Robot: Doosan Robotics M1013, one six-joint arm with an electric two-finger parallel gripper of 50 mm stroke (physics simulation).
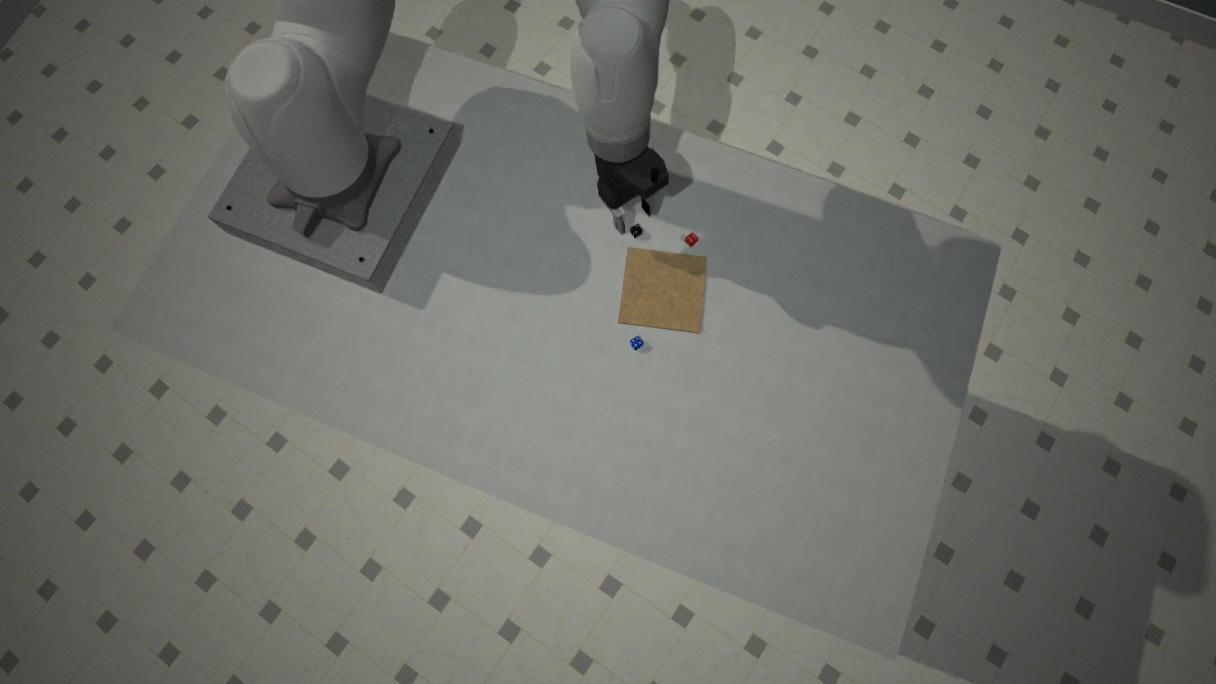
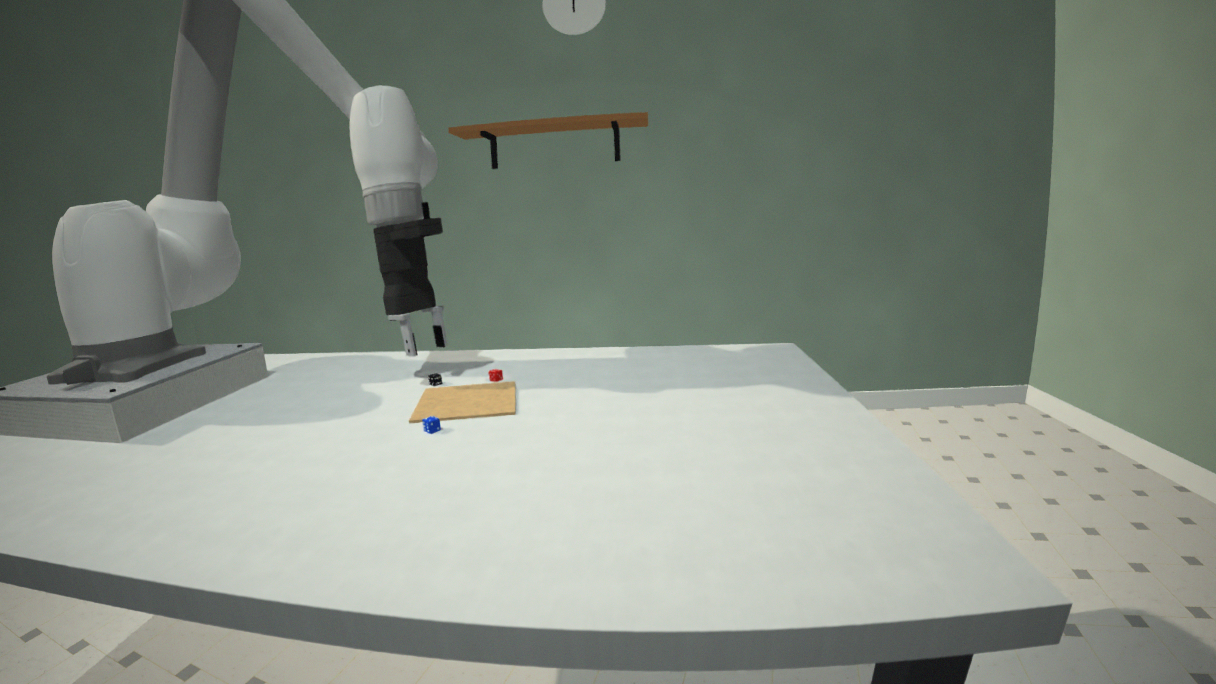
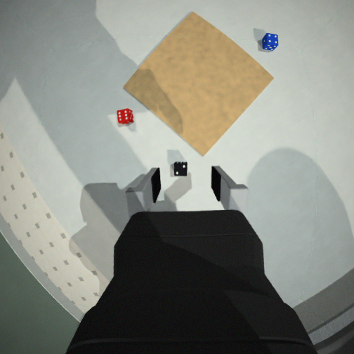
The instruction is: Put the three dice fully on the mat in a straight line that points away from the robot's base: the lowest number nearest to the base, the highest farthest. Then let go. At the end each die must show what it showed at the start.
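Frame: origin at the arm's base, x ahead, y left, z up, level; centimetres.
Seen in the pictures: gripper, fingertip midpoint: [image 1: 633,220] [image 2: 427,350]; arm's base, link origin: [image 1: 335,173] [image 2: 131,367].
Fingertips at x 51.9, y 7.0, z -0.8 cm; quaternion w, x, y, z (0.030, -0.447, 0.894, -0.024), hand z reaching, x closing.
Note:
Offsets run from my fingertips to a thing's top centre. Level surfaces: height alone.
The black die @(dy +0.5, dx +0.5, dz -4.1 cm) [image 1: 636,230] [image 2: 435,379] [image 3: 180,169] lies on the table near the mat's corner and shows two on top. The red die @(dy +1.8, dx +10.3, dz -4.1 cm) [image 1: 691,239] [image 2: 495,375] [image 3: 125,116] lies off the mat and shows six on top. The blue die @(dy -19.2, dx +6.4, dz -4.1 cm) [image 1: 636,342] [image 2: 431,424] [image 3: 270,41] lies off the mat's opposite side; its top seems to show four. The tan square mat @(dy -8.4, dx +8.0, dz -5.3 cm) [image 1: 662,290] [image 2: 465,402] [image 3: 200,82] carries no die. My gripper [image 1: 633,217] [image 2: 426,348] [image 3: 185,177] is open and empty, above the table close to the black die, which it does not touch.
The robot's base stands on a grey block [image 1: 331,250] [image 2: 59,416] at the left of the table @(dz -5.7 cm) [image 1: 527,408] [image 2: 595,527]. A wooden shelf [image 2: 552,124] hangs on the back wall. Shadows of the arm cross the table and part of the mat.

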